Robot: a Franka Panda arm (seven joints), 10 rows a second.
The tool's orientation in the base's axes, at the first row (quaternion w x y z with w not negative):
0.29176 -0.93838 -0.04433 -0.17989
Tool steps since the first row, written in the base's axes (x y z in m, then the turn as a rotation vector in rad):
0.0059 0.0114 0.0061 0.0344 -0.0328 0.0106
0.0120 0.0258 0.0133 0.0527 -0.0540 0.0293
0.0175 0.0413 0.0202 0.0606 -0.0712 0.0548
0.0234 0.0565 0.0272 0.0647 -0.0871 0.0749
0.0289 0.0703 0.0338 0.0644 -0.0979 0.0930
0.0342 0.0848 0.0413 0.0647 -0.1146 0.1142
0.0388 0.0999 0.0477 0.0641 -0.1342 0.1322
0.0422 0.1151 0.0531 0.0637 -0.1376 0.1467
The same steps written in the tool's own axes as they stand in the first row. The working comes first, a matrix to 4 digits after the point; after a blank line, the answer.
The tool's axes in the first row as the columns of a matrix, in the base's axes (used below as rounded here):
0.9313 0.1882 0.3117
-0.0218 -0.8258 0.5635
0.3635 -0.5316 -0.7650

0.0075 -0.0115 0.0036 0.0366 0.0279 -0.0159
0.0154 -0.0261 0.0081 0.0609 0.0389 -0.0364
0.0227 -0.0416 0.0133 0.0779 0.0411 -0.0632
0.0304 -0.0567 0.0183 0.0894 0.0443 -0.0862
0.0377 -0.0706 0.0228 0.0959 0.0435 -0.1062
0.0450 -0.0855 0.0269 0.1043 0.0461 -0.1318
0.0513 -0.1006 0.0319 0.1107 0.0526 -0.1568
0.0561 -0.1153 0.0374 0.1156 0.0476 -0.1699

